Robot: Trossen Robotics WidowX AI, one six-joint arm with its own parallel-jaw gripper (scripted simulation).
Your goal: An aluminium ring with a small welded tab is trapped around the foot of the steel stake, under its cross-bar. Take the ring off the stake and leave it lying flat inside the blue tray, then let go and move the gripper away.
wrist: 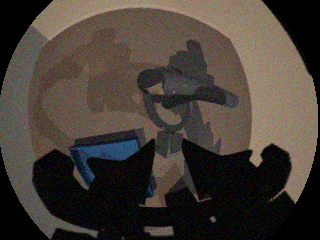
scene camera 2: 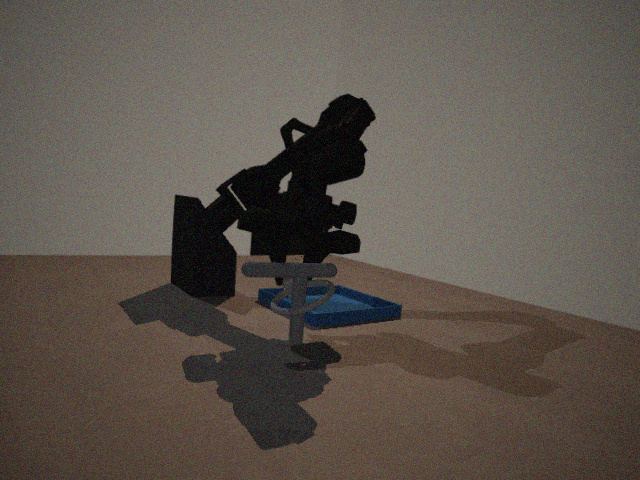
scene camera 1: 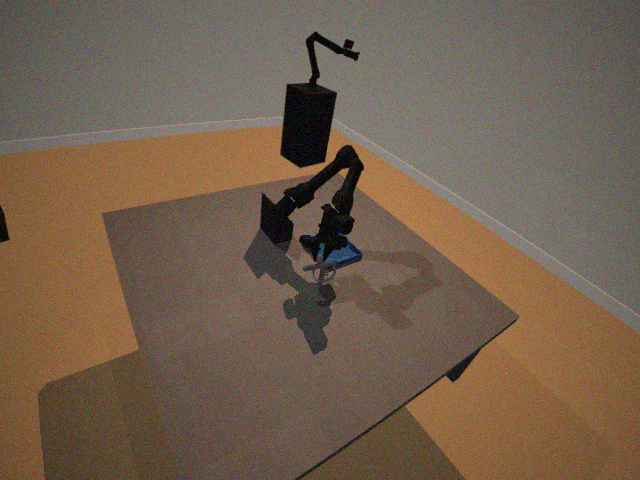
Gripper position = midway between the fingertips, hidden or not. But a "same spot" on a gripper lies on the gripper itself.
My gripper shows in the wrist view [168,141], in scene camera 2 and in scene camera 1. The same spot on my gripper: [scene camera 1: 327,235] is [scene camera 2: 305,200].
